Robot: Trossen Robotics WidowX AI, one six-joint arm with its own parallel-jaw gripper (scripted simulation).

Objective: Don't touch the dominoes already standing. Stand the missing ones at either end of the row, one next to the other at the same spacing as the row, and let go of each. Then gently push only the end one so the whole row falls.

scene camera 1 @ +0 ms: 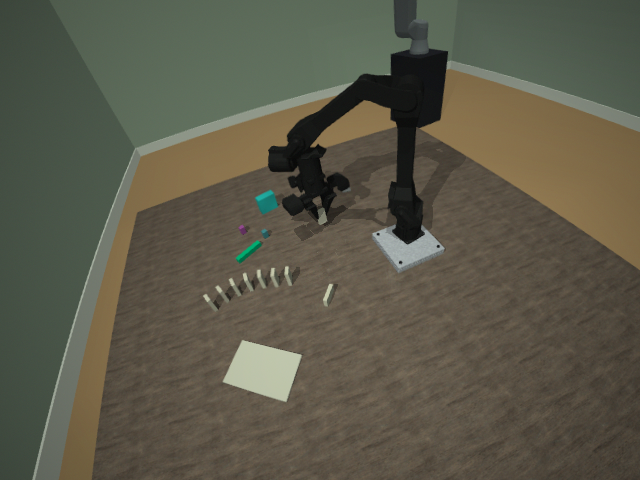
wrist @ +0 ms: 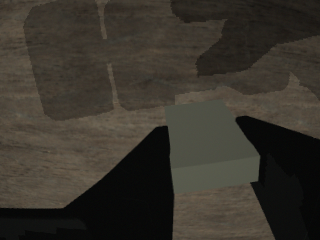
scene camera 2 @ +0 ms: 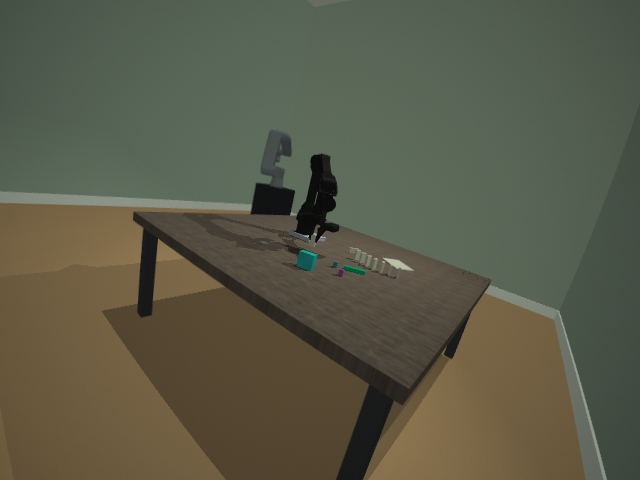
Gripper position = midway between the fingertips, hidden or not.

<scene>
My gripper [scene camera 1: 321,216] carries a cream domino. Also in view: a flat cream sheet [scene camera 1: 267,371].
My gripper shows as well in the wrist view [wrist: 202,133]. The wrist view does not show the flat cream sheet: it is out of frame.
</scene>
